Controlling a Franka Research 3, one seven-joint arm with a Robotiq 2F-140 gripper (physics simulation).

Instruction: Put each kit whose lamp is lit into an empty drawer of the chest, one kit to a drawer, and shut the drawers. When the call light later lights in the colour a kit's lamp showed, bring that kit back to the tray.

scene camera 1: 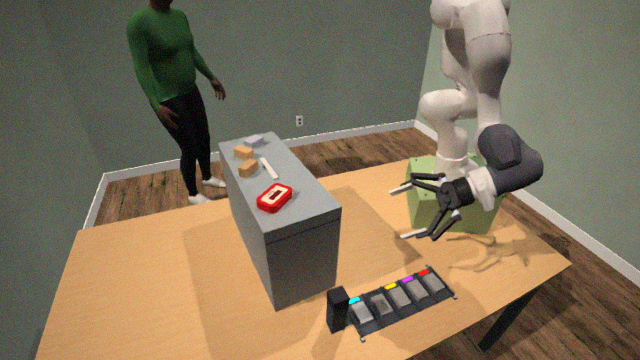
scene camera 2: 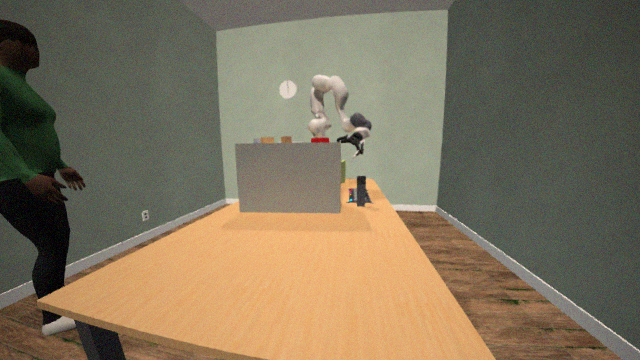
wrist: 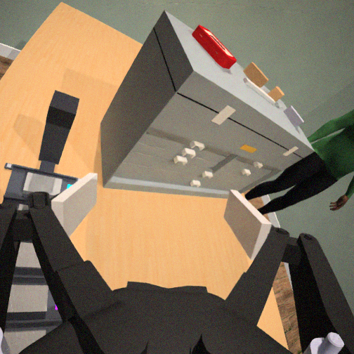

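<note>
My gripper (scene camera 1: 397,214) (scene camera 2: 348,148) (wrist: 163,196) is open and empty, raised in front of the drawer side of the grey chest (scene camera 1: 304,270) (scene camera 2: 288,177) (wrist: 135,120). White knobs (wrist: 188,152) show on its drawer fronts in the wrist view; the drawers look shut. The black tray (scene camera 1: 390,320) holds several grey kits in a row. The end kit (scene camera 1: 362,312) (wrist: 42,184) has a cyan patch. The one beside it (scene camera 1: 381,303) shows no lit colour. The others have a yellow patch (scene camera 1: 390,286), a magenta patch (scene camera 1: 407,279) and a red patch (scene camera 1: 423,272). The fingers partly hide the tray in the wrist view.
A black upright box (scene camera 1: 337,310) (scene camera 2: 361,191) (wrist: 59,125) stands at the tray's cyan end, with no lit colour visible. A red case (scene camera 1: 274,198) (wrist: 214,46), small blocks and a white bar (scene camera 1: 269,168) lie on the chest. A person (scene camera 1: 167,60) stands behind the table.
</note>
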